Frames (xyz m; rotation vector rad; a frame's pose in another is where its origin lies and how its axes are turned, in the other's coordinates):
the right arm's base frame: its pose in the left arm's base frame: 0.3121 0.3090 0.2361 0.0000 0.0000 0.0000
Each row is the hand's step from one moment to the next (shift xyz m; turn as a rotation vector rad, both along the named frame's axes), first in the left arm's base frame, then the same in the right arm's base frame.
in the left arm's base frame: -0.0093 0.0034 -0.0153 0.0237 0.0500 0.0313
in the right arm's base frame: -0.0093 0.0034 -0.0153 0.0237 0.0500 0.0313
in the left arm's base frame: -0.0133 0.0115 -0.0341 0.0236 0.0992 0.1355
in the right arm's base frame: -0.0133 0.0115 -0.0341 0.0236 0.0992 0.1355
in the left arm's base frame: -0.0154 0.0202 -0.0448 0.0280 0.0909 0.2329
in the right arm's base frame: -0.0154 0.0202 -0.0448 0.0280 0.0909 0.2329
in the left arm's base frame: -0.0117 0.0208 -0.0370 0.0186 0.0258 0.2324
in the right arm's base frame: -0.0117 0.0208 -0.0370 0.0186 0.0258 0.2324
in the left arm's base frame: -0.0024 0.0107 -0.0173 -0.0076 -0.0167 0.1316
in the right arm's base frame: -0.0024 0.0107 -0.0173 -0.0076 -0.0167 0.1316
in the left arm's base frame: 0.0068 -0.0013 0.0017 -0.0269 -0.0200 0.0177
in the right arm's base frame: 0.0068 -0.0013 0.0017 -0.0269 -0.0200 0.0177
